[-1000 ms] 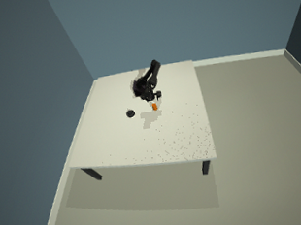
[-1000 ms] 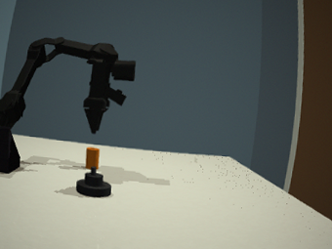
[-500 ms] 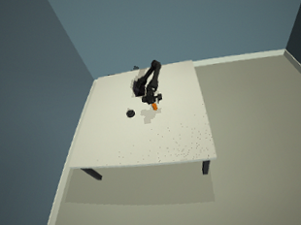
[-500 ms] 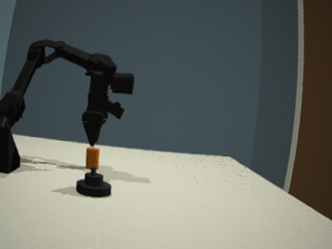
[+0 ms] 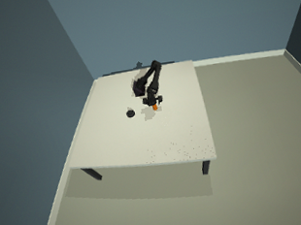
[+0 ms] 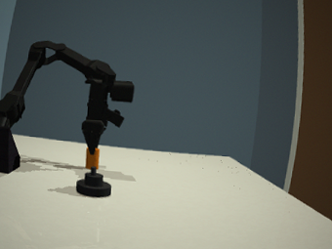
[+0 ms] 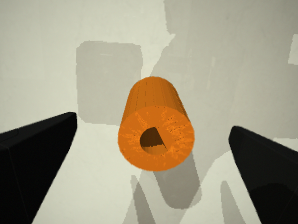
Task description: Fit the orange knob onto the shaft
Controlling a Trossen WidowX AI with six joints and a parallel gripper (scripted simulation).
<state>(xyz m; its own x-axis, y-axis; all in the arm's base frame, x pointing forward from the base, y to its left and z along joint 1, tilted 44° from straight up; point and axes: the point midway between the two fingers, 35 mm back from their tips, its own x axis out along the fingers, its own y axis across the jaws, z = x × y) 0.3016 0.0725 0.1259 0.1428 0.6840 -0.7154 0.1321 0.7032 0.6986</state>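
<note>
Right now my gripper tip is 2 cm above the orange knob. Round my gripper tip: dark round pedestal (25 cm to the right, 2 cm below, 1 cm behind).
</note>
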